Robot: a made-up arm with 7 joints.
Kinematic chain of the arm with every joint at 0, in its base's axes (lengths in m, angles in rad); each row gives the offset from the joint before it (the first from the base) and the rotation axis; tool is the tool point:
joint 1: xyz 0 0 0.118 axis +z
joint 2: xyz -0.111 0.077 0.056 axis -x
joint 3: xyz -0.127 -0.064 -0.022 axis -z
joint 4: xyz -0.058 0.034 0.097 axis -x
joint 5: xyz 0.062 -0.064 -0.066 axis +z
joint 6: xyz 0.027 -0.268 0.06 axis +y
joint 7: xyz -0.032 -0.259 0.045 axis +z
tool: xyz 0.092 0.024 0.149
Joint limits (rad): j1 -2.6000..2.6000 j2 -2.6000..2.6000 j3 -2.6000..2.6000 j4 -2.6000..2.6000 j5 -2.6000..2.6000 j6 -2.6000..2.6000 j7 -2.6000..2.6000
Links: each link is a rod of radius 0.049 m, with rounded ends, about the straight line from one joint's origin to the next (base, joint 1, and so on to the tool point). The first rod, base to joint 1, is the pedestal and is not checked.
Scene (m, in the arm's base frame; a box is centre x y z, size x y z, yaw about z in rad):
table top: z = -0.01
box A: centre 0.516 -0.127 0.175 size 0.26 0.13 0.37 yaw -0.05
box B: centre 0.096 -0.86 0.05 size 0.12 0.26 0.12 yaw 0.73
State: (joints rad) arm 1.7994 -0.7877 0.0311 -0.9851 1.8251 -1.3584 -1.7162
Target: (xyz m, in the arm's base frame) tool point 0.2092 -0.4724 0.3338
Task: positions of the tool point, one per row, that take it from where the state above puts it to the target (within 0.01 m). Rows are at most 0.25 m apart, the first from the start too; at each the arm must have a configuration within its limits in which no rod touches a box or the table.
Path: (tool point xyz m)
1: 0.0554 0.3992 0.2443
2: 0.1639 0.3374 0.3761
3: 0.2119 0.2375 0.5091
4: 0.1831 0.1376 0.6332
5: 0.2951 -0.0743 0.5785
6: 0.3012 -0.2951 0.4721
7: 0.2092 -0.4724 0.3338

